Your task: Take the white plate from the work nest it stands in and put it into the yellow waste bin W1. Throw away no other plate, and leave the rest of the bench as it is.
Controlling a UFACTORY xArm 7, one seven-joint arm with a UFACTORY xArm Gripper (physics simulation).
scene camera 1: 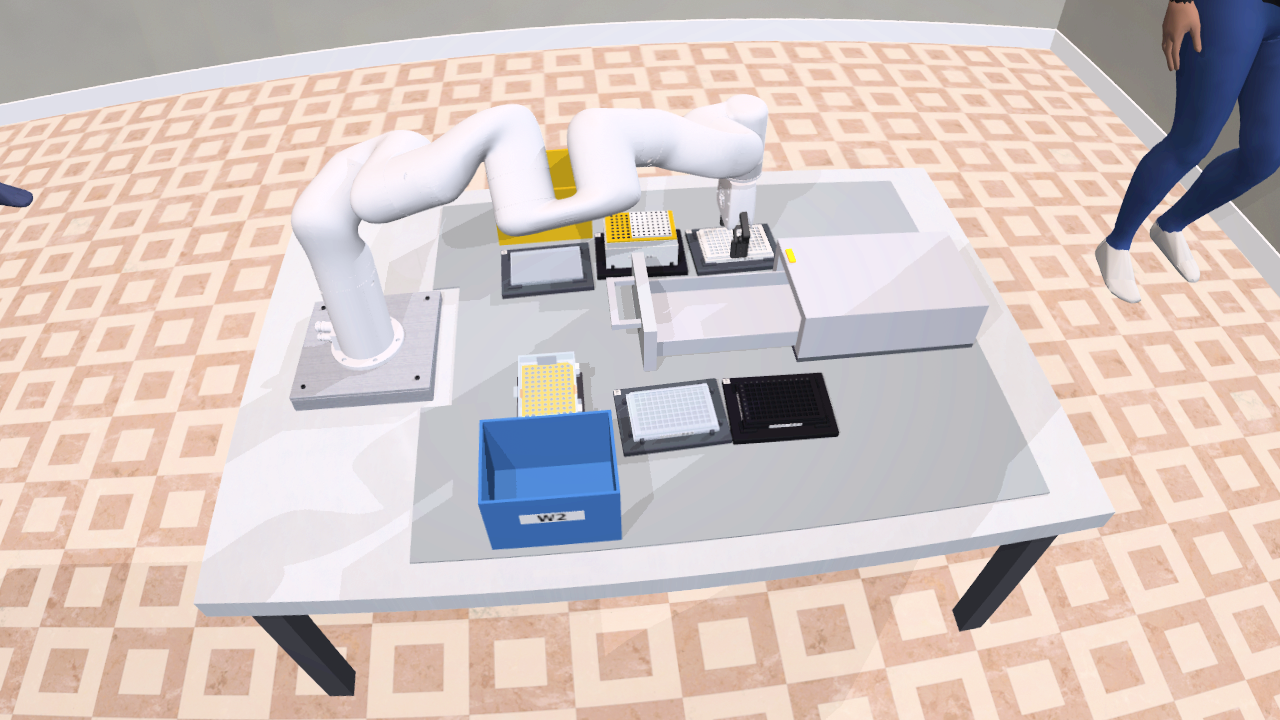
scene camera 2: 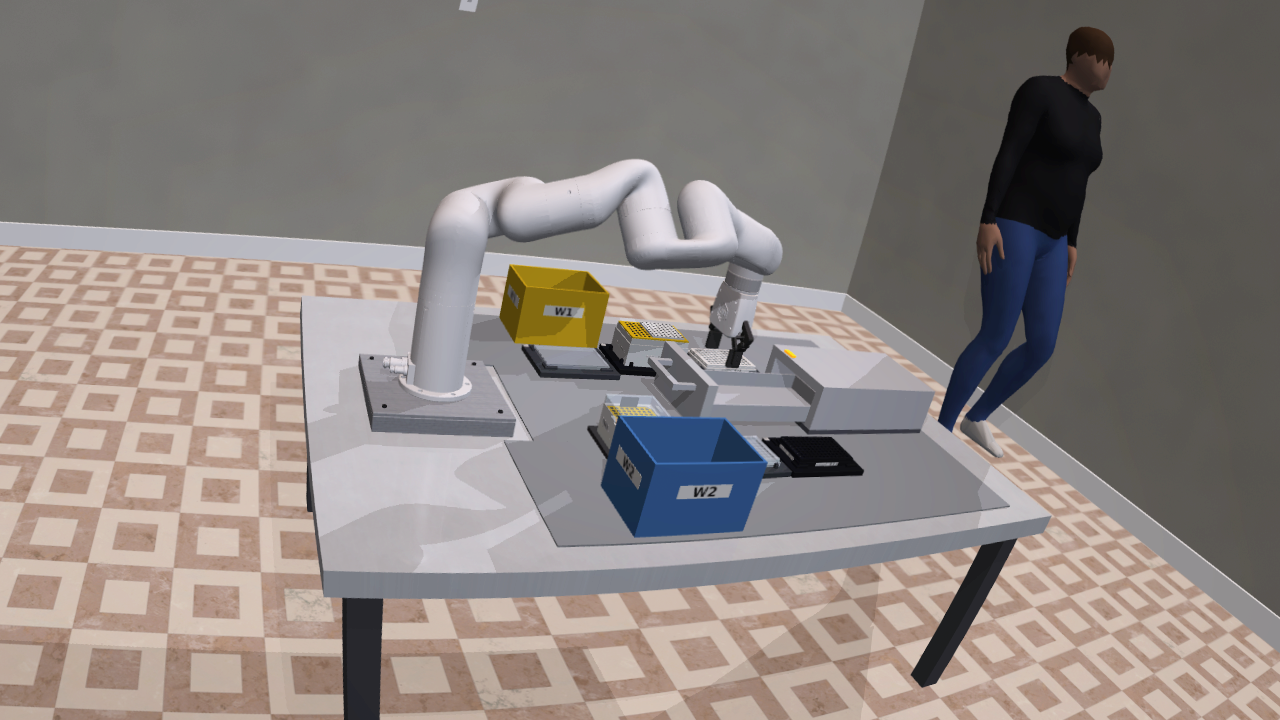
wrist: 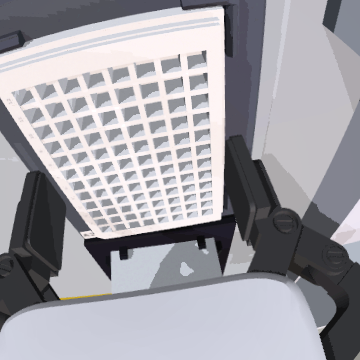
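Seen in the pictures: gripper, fingertip midpoint: (scene camera 1: 733, 240) (scene camera 2: 721, 357) (wrist: 137, 171); arm's base, origin of the base link: (scene camera 1: 368, 343) (scene camera 2: 434, 386).
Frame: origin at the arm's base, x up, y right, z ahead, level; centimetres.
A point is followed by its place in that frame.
Observation:
The white plate (scene camera 1: 713, 243) {x -0.2, y -26.9, z 58.2 cm} (scene camera 2: 709, 360) {x 0.1, y -25.1, z 58.1 cm} (wrist: 135, 125) {x -0.7, y -27.6, z 64.2 cm} lies flat in its dark work nest (scene camera 1: 733, 266) {x -1.3, y -21.9, z 61.7 cm} (wrist: 245, 75) {x -1.3, y -22.9, z 66.2 cm}, at the back beside the grey drawer unit. My gripper (scene camera 1: 736, 240) {x 0.0, y -27.7, z 61.9 cm} (scene camera 2: 723, 351) {x 0.0, y -27.7, z 61.9 cm} (wrist: 137, 171) {x 0.0, y -27.7, z 61.9 cm} is open and empty, pointing down over the plate. In the wrist view its fingers stand on either side of the plate's near part, apart from it, with a wider gap at the left; their exact height is hard to tell. The yellow waste bin W1 (scene camera 1: 528, 234) (scene camera 2: 546, 331) {x 0.4, y -29.2, z 24.1 cm} stands at the back left, partly hidden by the arm in the scene camera 1 view.
The grey unit (scene camera 1: 895, 291) {x 7.7, y -6.8, z 86.9 cm} (scene camera 2: 877, 385) {x 7.7, y -4.0, z 86.4 cm} has its drawer (scene camera 1: 725, 338) {x 1.9, y -0.8, z 58.9 cm} pulled out. A yellow-and-white tip box (scene camera 1: 640, 228) {x 5.1, y -24.3, z 44.8 cm} stands between the nest and W1. A blue bin W2 (scene camera 1: 550, 523) {x 3.4, y 34.4, z 34.6 cm} (scene camera 2: 707, 514) {x 1.0, y 34.2, z 36.5 cm}, a pale plate (scene camera 1: 673, 410) {x -0.4, y 12.2, z 50.7 cm} and a black plate (scene camera 1: 780, 404) {x 0.0, y 11.0, z 66.9 cm} are at the front.

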